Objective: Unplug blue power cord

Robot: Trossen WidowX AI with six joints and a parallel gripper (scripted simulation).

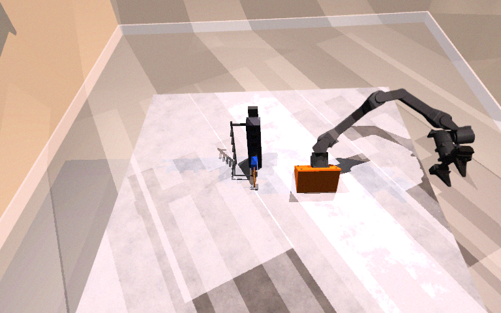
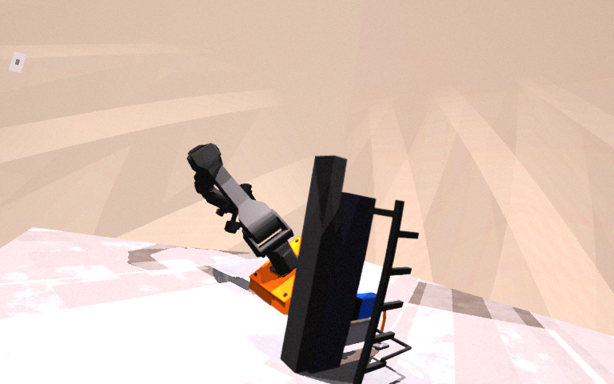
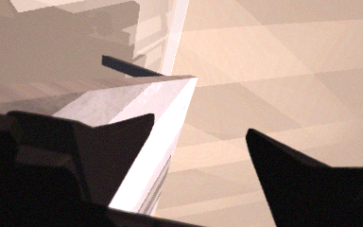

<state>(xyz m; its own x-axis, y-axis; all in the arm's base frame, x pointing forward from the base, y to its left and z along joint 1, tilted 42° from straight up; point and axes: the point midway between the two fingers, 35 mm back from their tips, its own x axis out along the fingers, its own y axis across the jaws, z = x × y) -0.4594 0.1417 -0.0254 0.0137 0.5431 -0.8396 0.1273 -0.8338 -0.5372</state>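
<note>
My gripper tip is now 730 mm short of the blue plug, 210 mm to the left of it and 40 mm above it. Round my gripper tip: tall black slab 720 mm ahead, 300 mm to the right, 10 mm above; thin black ladder-like frame 810 mm ahead, 270 mm to the right, 10 mm below.
</note>
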